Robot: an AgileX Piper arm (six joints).
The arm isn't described. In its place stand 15 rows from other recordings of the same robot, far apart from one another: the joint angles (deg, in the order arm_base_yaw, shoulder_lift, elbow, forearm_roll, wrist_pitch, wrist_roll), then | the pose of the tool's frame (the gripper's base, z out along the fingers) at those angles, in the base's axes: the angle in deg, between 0 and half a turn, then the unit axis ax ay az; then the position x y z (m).
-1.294 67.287 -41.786 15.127 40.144 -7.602 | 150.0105, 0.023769, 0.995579, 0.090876, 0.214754, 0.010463, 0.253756
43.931 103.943 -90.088 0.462 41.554 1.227 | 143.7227, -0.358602, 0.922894, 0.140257, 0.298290, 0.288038, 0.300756
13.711 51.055 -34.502 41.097 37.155 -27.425 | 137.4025, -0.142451, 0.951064, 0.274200, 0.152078, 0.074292, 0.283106
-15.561 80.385 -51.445 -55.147 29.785 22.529 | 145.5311, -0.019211, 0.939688, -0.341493, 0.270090, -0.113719, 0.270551
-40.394 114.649 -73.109 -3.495 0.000 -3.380 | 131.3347, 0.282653, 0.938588, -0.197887, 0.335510, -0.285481, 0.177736
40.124 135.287 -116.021 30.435 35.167 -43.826 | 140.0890, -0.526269, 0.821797, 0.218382, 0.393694, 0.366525, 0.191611
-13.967 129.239 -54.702 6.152 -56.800 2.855 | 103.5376, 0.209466, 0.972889, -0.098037, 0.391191, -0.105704, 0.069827
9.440 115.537 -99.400 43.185 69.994 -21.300 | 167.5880, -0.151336, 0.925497, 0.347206, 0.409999, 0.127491, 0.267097
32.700 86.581 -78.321 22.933 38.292 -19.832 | 135.3583, -0.338619, 0.910287, 0.238147, 0.275633, 0.203064, 0.358961
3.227 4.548 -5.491 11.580 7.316 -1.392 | 92.1618, 0.047043, 0.991011, 0.125236, 0.059402, 0.005679, 0.229749
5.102 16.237 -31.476 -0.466 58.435 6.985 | 128.4549, 0.015968, 0.998786, 0.046599, 0.038744, 0.002826, 0.290123
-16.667 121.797 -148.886 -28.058 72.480 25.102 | 129.8803, 0.378269, 0.896234, -0.231685, 0.415826, -0.167100, 0.444161
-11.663 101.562 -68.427 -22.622 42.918 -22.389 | 167.5080, -0.210826, 0.957471, -0.196982, 0.345502, -0.095655, 0.211195
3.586 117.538 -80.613 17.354 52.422 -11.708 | 173.4220, -0.046228, 0.991650, 0.120389, 0.397812, 0.046484, 0.153827
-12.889 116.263 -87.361 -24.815 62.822 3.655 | 178.6030, 0.048780, 0.979491, -0.195495, 0.388155, -0.123674, 0.193631
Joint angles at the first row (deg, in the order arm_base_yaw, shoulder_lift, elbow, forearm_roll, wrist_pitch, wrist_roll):
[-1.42 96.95 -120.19 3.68 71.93 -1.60]
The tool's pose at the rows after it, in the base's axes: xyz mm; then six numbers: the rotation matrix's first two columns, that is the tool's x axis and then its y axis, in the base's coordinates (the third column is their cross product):
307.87 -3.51 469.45 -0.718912 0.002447 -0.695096 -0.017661 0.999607 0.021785
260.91 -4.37 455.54 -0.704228 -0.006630 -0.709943 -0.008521 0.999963 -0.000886
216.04 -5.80 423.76 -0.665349 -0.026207 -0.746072 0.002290 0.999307 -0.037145
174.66 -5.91 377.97 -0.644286 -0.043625 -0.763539 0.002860 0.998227 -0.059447
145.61 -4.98 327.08 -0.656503 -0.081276 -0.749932 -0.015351 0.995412 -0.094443
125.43 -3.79 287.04 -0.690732 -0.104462 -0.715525 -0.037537 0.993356 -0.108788
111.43 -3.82 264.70 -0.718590 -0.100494 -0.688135 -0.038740 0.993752 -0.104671
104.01 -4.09 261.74 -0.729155 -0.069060 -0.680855 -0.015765 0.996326 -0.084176
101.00 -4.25 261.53 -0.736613 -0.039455 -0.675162 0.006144 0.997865 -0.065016
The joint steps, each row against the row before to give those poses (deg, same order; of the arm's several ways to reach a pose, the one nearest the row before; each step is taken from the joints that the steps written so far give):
[0.00 -9.08 11.71 -0.96 -0.31 -0.14]
[0.00 -11.40 15.34 -1.28 -5.16 -0.21]
[0.11 -12.03 17.80 -2.07 -8.89 -0.09]
[0.10 -11.25 17.37 -1.19 -7.75 -0.07]
[0.92 -8.11 14.58 -2.01 -5.49 0.00]
[0.87 -5.08 9.81 -0.90 -1.94 0.00]
[0.13 -3.30 5.22 -0.10 0.35 0.40]
[0.00 -1.85 0.81 0.00 1.84 1.71]
[0.00 -0.64 0.00 0.00 1.26 1.62]

